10 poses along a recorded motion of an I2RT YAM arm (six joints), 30 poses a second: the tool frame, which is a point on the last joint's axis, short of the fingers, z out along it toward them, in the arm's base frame.
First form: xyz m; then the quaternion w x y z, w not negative.
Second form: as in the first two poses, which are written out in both.
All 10 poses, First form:
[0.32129 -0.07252 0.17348 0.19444 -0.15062 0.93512 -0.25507]
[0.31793 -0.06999 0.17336 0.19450 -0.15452 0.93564 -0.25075]
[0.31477 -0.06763 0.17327 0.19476 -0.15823 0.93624 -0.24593]
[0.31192 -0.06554 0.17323 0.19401 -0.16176 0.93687 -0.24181]
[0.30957 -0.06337 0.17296 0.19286 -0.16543 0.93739 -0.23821]
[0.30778 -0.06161 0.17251 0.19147 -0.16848 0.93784 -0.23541]
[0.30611 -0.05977 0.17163 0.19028 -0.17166 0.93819 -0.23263]
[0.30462 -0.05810 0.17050 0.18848 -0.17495 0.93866 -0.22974]
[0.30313 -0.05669 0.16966 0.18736 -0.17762 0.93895 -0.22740]
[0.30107 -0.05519 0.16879 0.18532 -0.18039 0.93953 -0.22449]
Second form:
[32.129 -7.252 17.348 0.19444 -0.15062 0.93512 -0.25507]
[31.793 -6.999 17.336 0.19450 -0.15452 0.93564 -0.25075]
[31.477 -6.763 17.327 0.19476 -0.15823 0.93624 -0.24593]
[31.192 -6.554 17.323 0.19401 -0.16176 0.93687 -0.24181]
[30.957 -6.337 17.296 0.19286 -0.16543 0.93739 -0.23821]
[30.778 -6.161 17.251 0.19147 -0.16848 0.93784 -0.23541]
[30.611 -5.977 17.163 0.19028 -0.17166 0.93819 -0.23263]
[30.462 -5.810 17.050 0.18848 -0.17495 0.93866 -0.22974]
[30.313 -5.669 16.966 0.18736 -0.17762 0.93895 -0.22740]
[30.107 -5.519 16.879 0.18532 -0.18039 0.93953 -0.22449]

